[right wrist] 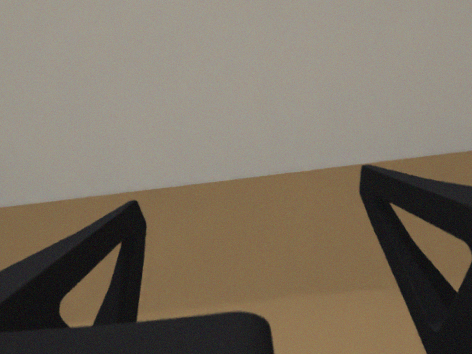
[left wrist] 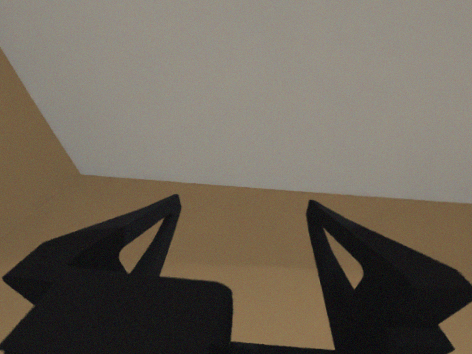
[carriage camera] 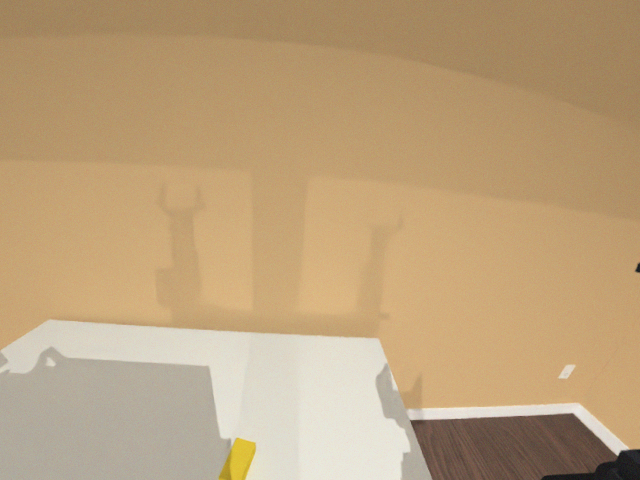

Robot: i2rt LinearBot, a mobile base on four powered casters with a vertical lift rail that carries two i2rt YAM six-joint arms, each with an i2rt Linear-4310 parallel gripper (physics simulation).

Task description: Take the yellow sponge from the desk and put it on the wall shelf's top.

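Places are measured from the left arm's base along level axes (x up, y back, z right), in metres.
Where they show: left gripper, between the fingertips: point(left wrist: 242, 203); right gripper, between the fingertips: point(right wrist: 249, 195).
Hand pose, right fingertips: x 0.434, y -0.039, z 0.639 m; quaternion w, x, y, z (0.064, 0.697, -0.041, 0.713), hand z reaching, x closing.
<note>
After its pixels a point has its place.
The yellow sponge point(carriage camera: 238, 458) @[x -0.332, y -0.280, z 0.200 m] lies on the white desk point(carriage camera: 341, 382) @[x -0.372, y -0.537, z 0.510 m] near the bottom edge of the carriage view, beside the edge of a shadow; its near end is cut off by the picture's edge. My left gripper point(left wrist: 242, 203) @[x 0.439, y -0.035, z -0.002 m] is open and empty, pointing up toward the wall and ceiling. My right gripper point(right wrist: 249, 195) @[x 0.434, y -0.039, z 0.639 m] is open and empty, also facing the upper wall and ceiling. Both are away from the sponge. The wall shelf does not show in these views.
The tan wall point(carriage camera: 465, 258) @[x 0.047, y -0.853, z 1.089 m] stands behind the desk, with shadows of the arms on it. A white outlet point(carriage camera: 566, 371) @[x -0.685, y -0.872, z 2.061 m] is low on the wall at the right. Dark wood floor point(carriage camera: 506, 444) @[x -1.092, y -0.695, z 1.654 m] shows right of the desk. Black parts of my right arm point(carriage camera: 615, 467) @[x 0.201, y -0.020, z 0.594 m] show at the bottom right.
</note>
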